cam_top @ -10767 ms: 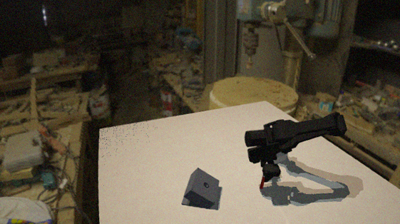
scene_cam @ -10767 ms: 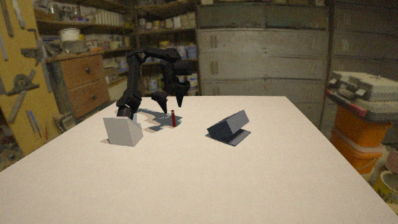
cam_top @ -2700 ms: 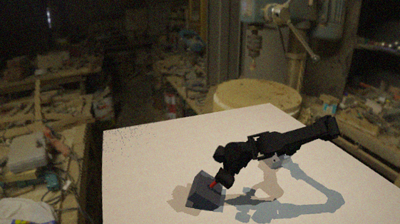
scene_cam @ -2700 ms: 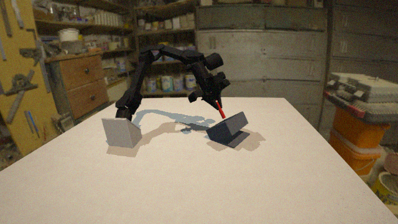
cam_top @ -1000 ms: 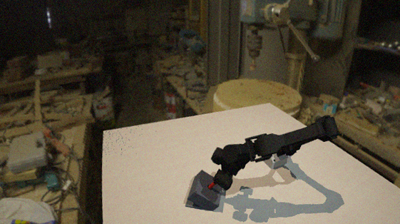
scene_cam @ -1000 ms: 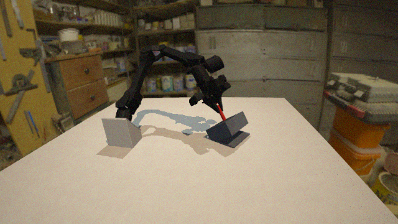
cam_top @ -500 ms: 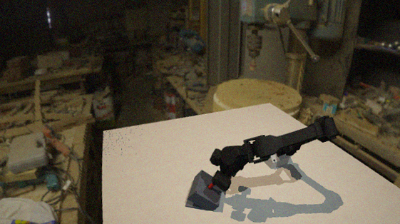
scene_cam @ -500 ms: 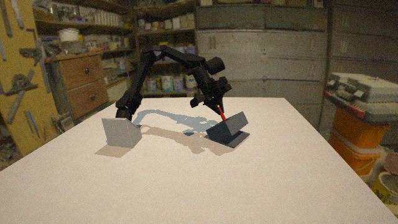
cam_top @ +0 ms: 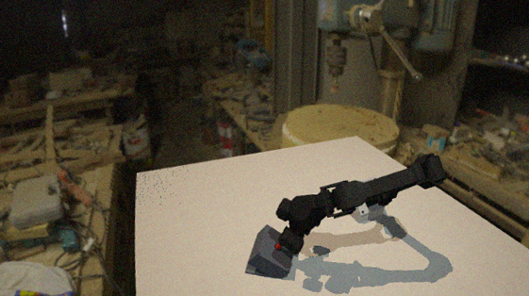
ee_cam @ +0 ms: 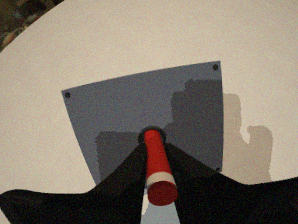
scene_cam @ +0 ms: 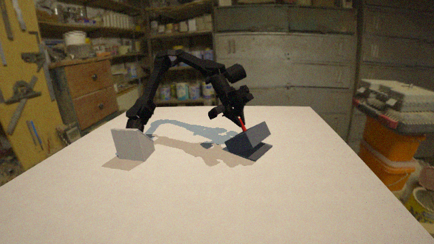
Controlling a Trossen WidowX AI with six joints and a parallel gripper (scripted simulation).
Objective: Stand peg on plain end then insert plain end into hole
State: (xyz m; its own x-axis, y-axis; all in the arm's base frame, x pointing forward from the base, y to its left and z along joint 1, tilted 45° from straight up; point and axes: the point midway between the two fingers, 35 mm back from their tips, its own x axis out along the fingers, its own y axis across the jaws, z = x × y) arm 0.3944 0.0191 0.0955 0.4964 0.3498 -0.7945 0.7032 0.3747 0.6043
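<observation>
The dark sloped panel is 40 mm below my gripper tip, 20 mm ahead of it and 10 mm to the right of it. The rest, counted from my gripper tip: red peg: 10 mm to the left, 10 mm behind, 10 mm above.
</observation>
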